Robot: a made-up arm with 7 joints. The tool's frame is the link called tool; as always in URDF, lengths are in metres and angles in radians.
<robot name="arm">
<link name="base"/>
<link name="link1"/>
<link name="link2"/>
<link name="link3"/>
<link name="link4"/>
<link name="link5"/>
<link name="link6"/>
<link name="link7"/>
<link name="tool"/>
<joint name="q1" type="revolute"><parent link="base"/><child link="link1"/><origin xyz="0 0 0.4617"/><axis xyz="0 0 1"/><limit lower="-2.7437" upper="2.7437"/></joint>
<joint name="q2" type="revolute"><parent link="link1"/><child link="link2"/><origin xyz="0 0 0"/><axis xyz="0 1 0"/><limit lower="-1.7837" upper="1.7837"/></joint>
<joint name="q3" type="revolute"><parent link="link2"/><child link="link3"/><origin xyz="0 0 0.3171"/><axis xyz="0 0 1"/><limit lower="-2.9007" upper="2.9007"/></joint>
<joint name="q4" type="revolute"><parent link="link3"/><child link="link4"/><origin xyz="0.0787 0 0"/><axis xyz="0 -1 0"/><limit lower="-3.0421" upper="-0.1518"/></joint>
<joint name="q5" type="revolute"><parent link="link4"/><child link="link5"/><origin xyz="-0.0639 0 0.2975"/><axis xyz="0 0 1"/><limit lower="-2.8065" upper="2.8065"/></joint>
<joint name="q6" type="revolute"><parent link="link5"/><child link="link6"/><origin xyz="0 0 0"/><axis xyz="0 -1 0"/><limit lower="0.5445" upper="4.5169"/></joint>
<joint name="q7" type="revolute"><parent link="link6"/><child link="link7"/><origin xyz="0.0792 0 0"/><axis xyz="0 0 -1"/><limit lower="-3.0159" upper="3.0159"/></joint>
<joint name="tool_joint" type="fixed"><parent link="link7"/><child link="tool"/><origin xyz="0 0 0" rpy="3.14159 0 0"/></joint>
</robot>
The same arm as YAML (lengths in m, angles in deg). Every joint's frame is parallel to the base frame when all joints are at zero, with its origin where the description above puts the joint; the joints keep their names.
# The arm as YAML. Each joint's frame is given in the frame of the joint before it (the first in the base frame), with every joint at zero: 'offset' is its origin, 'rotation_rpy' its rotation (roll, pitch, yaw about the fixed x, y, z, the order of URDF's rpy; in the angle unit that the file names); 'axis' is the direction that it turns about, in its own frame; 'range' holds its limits. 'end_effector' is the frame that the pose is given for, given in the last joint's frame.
length_unit: m
angle_unit: deg
chain:
  - id: q1
    offset: [0.0, 0.0, 0.4617]
    rotation_rpy: [0.0, 0.0, 0.0]
    axis: [0.0, 0.0, 1.0]
    range: [-157.2, 157.2]
  - id: q2
    offset: [0.0, 0.0, 0.0]
    rotation_rpy: [0.0, 0.0, 0.0]
    axis: [0.0, 1.0, 0.0]
    range: [-102.2, 102.2]
  - id: q3
    offset: [0.0, 0.0, 0.3171]
    rotation_rpy: [0.0, 0.0, 0.0]
    axis: [0.0, 0.0, 1.0]
    range: [-166.2, 166.2]
  - id: q4
    offset: [0.0787, 0.0, 0.0]
    rotation_rpy: [0.0, 0.0, 0.0]
    axis: [0.0, -1.0, 0.0]
    range: [-174.3, -8.7]
  - id: q5
    offset: [-0.0639, 0.0, 0.2975]
    rotation_rpy: [0.0, 0.0, 0.0]
    axis: [0.0, 0.0, 1.0]
    range: [-160.8, 160.8]
  - id: q6
    offset: [0.0, 0.0, 0.0]
    rotation_rpy: [0.0, 0.0, 0.0]
    axis: [0.0, -1.0, 0.0]
    range: [31.2, 258.8]
  - id: q7
    offset: [0.0792, 0.0, 0.0]
    rotation_rpy: [0.0, 0.0, 0.0]
    axis: [0.0, 0.0, -1.0]
    range: [-172.8, 172.8]
end_effector:
  offset: [0.0, 0.0, 0.0]
  rotation_rpy: [180.0, 0.0, 0.0]

